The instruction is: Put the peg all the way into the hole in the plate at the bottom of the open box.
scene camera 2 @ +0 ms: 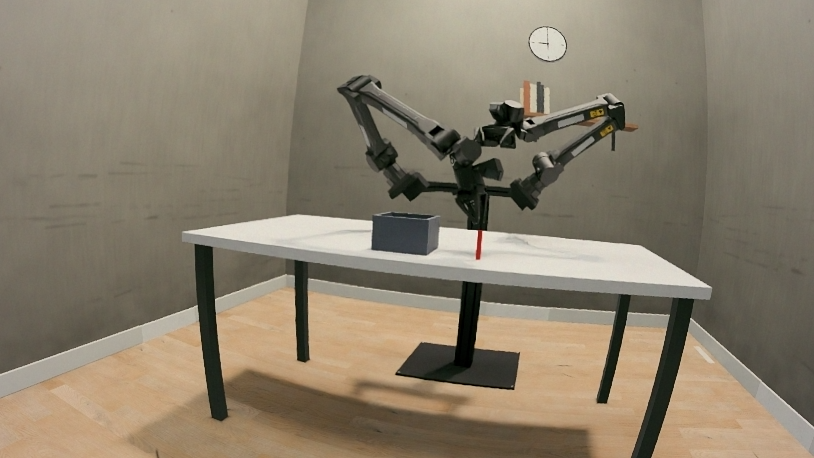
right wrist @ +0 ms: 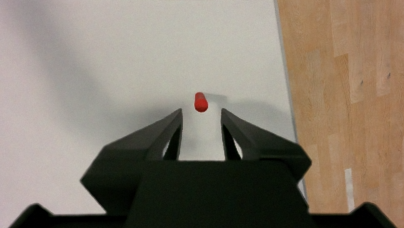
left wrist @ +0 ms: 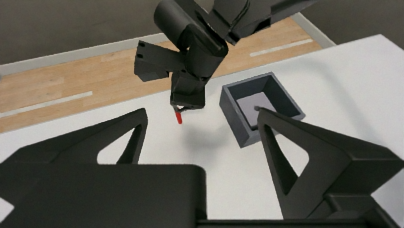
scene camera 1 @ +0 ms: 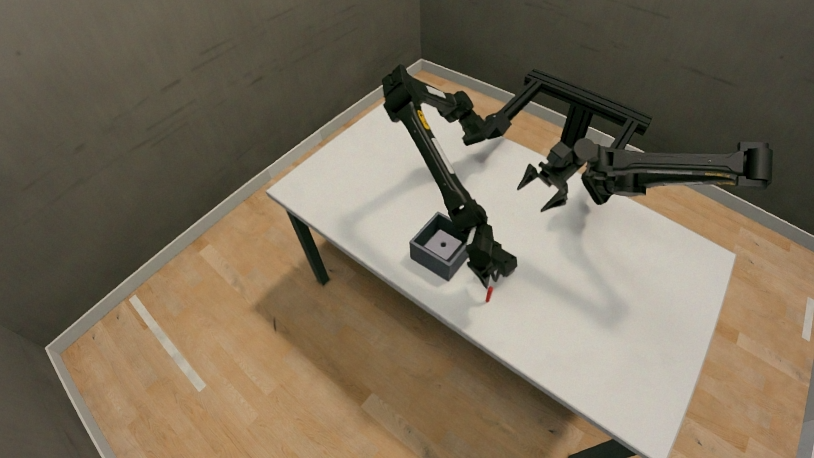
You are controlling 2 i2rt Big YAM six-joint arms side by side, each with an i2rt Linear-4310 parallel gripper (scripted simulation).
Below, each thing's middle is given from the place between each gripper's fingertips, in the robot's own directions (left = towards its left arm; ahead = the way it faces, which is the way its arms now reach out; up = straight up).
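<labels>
Grey box (scene camera 2: 395,232): 70 mm behind my right hand, 210 mm to the right, 80 mm below. Light plate (left wrist: 249,106): my right gripper (scene camera 2: 479,223) 70 mm past it, 210 mm to the left, 60 mm above.
Grey box: 10 cm ahead of my left hand (scene camera 1: 528,200), 22 cm to the right, 30 cm below. Light plate: my left hand 10 cm short of it, 22 cm to the left, 29 cm above.
</labels>
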